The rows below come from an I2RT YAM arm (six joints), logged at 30 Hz.
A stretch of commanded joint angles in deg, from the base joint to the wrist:
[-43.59, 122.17, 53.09, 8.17, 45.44, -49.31]
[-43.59, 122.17, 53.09, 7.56, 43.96, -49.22]
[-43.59, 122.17, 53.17, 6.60, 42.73, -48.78]
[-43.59, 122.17, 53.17, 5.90, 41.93, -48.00]
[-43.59, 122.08, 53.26, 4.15, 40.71, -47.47]
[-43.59, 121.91, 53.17, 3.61, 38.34, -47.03]
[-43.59, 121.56, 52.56, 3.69, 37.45, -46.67]
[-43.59, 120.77, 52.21, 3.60, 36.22, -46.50]
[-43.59, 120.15, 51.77, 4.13, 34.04, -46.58]
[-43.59, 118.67, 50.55, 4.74, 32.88, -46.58]
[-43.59, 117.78, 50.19, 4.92, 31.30, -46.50]
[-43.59, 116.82, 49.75, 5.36, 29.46, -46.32]
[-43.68, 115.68, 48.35, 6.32, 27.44, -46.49]
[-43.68, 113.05, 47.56, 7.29, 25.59, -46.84]
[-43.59, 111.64, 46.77, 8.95, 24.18, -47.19]
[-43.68, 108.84, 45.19, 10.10, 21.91, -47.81]
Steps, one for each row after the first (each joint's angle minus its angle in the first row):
[0.00, 0.00, 0.00, -0.61, -1.48, 0.09]
[0.00, 0.00, 0.08, -1.57, -2.71, 0.53]
[0.00, 0.00, 0.08, -2.27, -3.51, 1.31]
[0.00, -0.09, 0.17, -4.02, -4.73, 1.84]
[0.00, -0.26, 0.08, -4.56, -7.10, 2.28]
[0.00, -0.61, -0.53, -4.48, -7.99, 2.64]
[0.00, -1.40, -0.88, -4.57, -9.22, 2.81]
[0.00, -2.02, -1.32, -4.04, -11.40, 2.73]
[0.00, -3.50, -2.54, -3.43, -12.56, 2.73]
[0.00, -4.39, -2.90, -3.25, -14.14, 2.81]
[0.00, -5.35, -3.34, -2.81, -15.98, 2.99]
[-0.09, -6.49, -4.74, -1.85, -18.00, 2.82]
[-0.09, -9.12, -5.53, -0.88, -19.85, 2.47]
[0.00, -10.53, -6.32, 0.78, -21.26, 2.12]
[-0.09, -13.33, -7.90, 1.93, -23.53, 1.50]

